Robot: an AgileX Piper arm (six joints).
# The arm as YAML. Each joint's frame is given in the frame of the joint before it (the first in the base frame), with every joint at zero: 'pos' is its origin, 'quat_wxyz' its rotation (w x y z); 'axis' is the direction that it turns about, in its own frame. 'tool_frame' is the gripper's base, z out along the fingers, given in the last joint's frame.
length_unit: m
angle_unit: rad
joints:
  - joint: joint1
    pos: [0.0, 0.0, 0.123]
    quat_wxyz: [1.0, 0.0, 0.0, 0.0]
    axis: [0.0, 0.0, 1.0]
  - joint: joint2
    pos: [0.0, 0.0, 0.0]
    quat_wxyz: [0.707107, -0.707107, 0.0, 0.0]
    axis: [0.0, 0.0, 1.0]
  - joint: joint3
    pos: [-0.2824, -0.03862, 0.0]
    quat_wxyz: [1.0, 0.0, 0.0, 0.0]
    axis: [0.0, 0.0, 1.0]
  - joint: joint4
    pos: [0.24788, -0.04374, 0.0]
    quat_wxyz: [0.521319, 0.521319, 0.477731, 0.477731]
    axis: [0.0, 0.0, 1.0]
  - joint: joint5
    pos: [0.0, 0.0, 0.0]
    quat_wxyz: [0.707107, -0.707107, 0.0, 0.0]
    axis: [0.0, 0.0, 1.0]
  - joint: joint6
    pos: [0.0, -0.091, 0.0]
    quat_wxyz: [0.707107, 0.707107, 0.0, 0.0]
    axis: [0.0, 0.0, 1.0]
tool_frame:
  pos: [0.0, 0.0, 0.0]
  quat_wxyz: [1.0, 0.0, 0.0, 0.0]
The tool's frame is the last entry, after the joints.
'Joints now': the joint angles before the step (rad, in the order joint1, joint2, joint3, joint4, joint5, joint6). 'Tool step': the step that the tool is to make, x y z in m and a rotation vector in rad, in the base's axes. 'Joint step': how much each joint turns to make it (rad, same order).
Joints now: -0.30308 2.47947 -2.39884 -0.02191 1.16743 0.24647
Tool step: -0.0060 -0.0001 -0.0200 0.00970 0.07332 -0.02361
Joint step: -0.00007 -0.00363 0.07730 -0.02212 -0.00001 0.02601
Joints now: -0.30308 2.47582 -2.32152 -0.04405 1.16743 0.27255
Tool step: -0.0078 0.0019 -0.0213 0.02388 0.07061 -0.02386
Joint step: -0.00005 -0.00688 0.09030 -0.00601 -0.00778 0.02600
